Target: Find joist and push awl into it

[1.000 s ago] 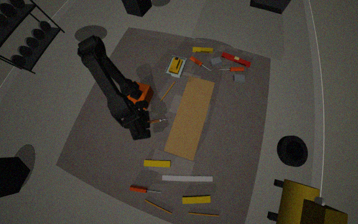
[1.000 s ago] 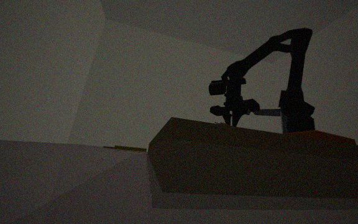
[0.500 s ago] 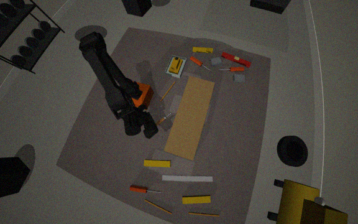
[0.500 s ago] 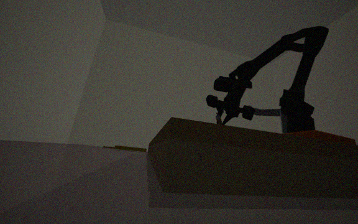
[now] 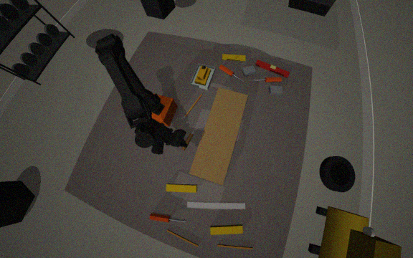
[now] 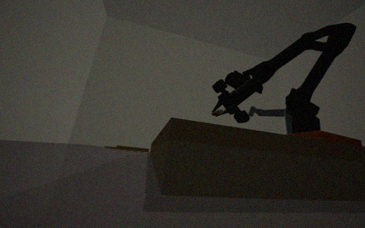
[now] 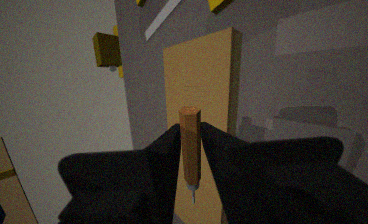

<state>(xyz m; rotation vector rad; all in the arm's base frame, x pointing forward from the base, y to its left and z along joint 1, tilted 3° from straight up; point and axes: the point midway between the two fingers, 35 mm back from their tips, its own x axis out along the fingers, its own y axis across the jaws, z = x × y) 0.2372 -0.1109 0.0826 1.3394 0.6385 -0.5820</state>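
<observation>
My gripper tip is 5 cm to the right of the awl and 1 cm above it. Also, from my gripper tip: pale tray (16 cm behind, 45 cm to the left, 16 cm below); then yellow stud finder (16 cm behind, 47 cm to the left, 12 cm below); then white strip (24 cm ahead, 20 cm to the right, 17 cm below).
</observation>
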